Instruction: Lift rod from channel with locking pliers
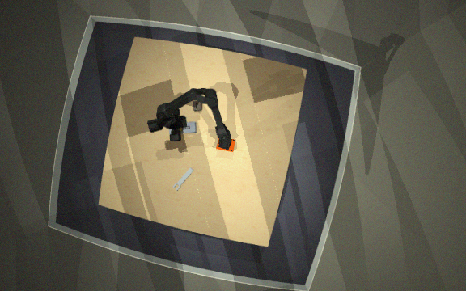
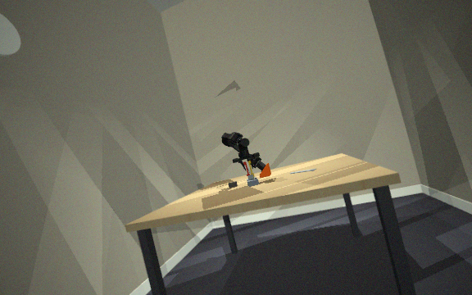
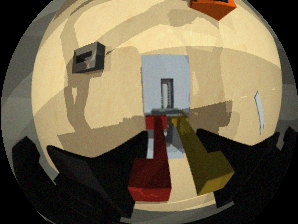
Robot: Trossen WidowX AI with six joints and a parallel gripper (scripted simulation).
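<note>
Now: the grey channel block 8 cm below my gripper tip. Round my gripper tip: dark holster (5 cm behind, 17 cm to the right, 9 cm below); then yellow handle (1 cm behind, 1 cm to the left); then flat grey forked piece (8 cm behind, 36 cm to the left, 10 cm below).
</note>
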